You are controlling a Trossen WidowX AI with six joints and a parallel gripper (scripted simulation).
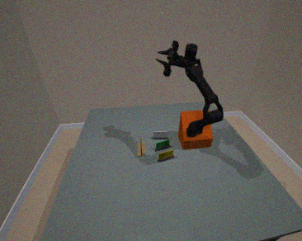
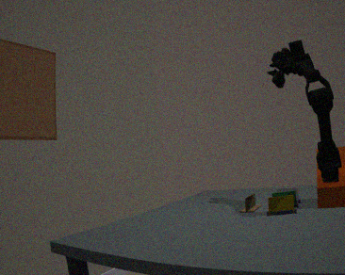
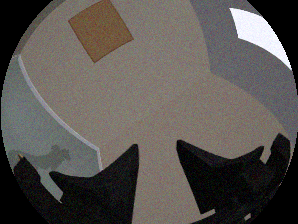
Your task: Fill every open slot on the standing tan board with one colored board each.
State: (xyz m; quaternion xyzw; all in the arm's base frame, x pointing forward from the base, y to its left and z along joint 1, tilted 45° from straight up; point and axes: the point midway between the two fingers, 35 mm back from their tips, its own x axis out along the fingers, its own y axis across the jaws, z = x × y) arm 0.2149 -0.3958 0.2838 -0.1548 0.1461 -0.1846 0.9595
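Right now my gripper tip is 30 mm past the grey board and 590 mm above it. The rest, counted from my gripper tip: tan board: 120 mm ahead, 100 mm to the left, 590 mm below; then yellow board: 40 mm behind, 210 mm to the left, 590 mm below; then green board: 30 mm behind, 110 mm to the left, 590 mm below.
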